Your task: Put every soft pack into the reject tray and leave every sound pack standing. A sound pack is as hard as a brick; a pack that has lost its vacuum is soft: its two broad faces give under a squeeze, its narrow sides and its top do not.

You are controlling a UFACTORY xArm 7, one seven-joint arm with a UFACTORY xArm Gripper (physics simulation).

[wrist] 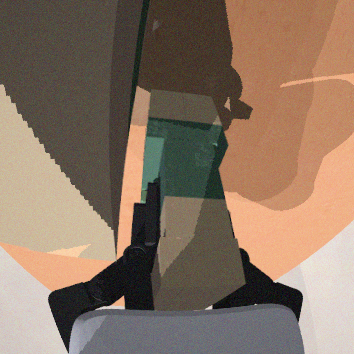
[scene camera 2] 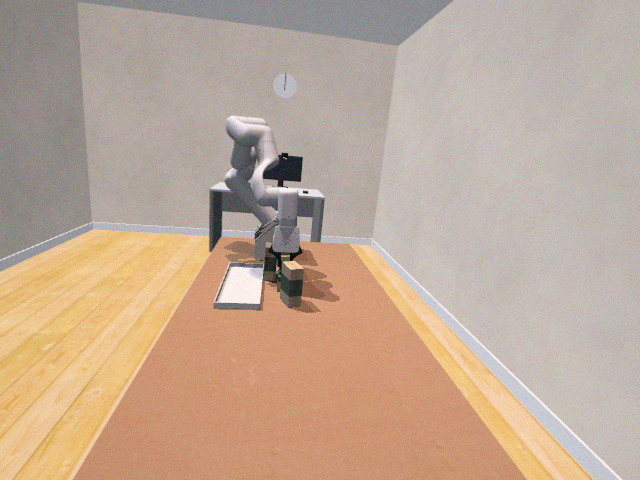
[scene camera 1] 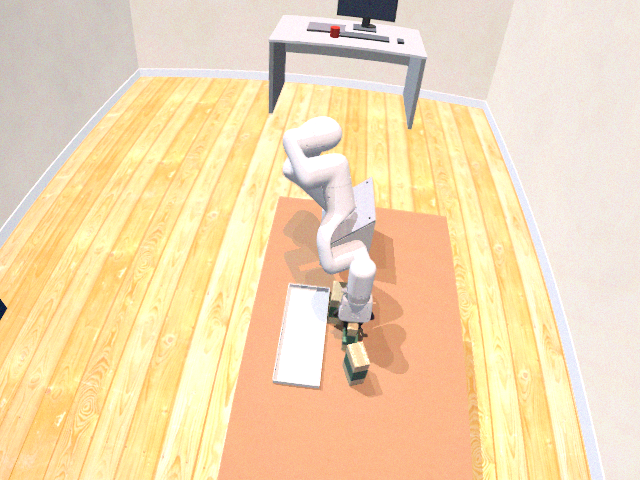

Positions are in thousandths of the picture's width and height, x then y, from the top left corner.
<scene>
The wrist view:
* my gripper: 507,564
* pack: 213,213
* pack: 558,742
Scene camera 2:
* my gripper: 445,559
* white reject tray: 377,599
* pack: 457,570
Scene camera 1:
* my gripper: 549,684
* white reject tray: 468,745
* pack: 557,757
</scene>
